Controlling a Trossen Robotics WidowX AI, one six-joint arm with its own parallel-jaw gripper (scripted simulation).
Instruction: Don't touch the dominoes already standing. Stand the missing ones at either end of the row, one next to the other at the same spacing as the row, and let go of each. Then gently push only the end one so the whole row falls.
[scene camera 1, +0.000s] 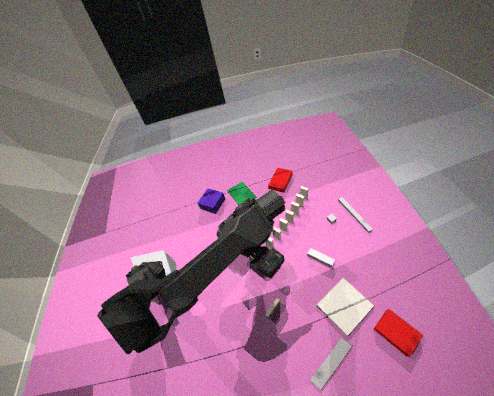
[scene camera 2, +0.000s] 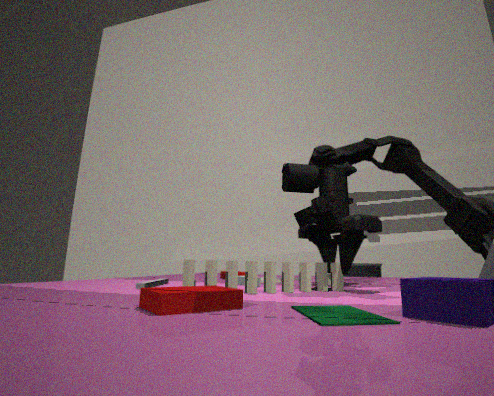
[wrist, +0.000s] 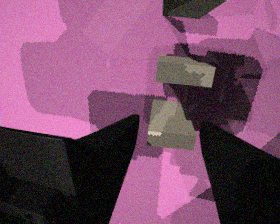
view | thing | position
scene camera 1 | gripper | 253, 259
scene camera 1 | red block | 401, 335
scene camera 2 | gripper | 337, 273
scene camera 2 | green tile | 331, 315
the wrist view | gripper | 169, 124
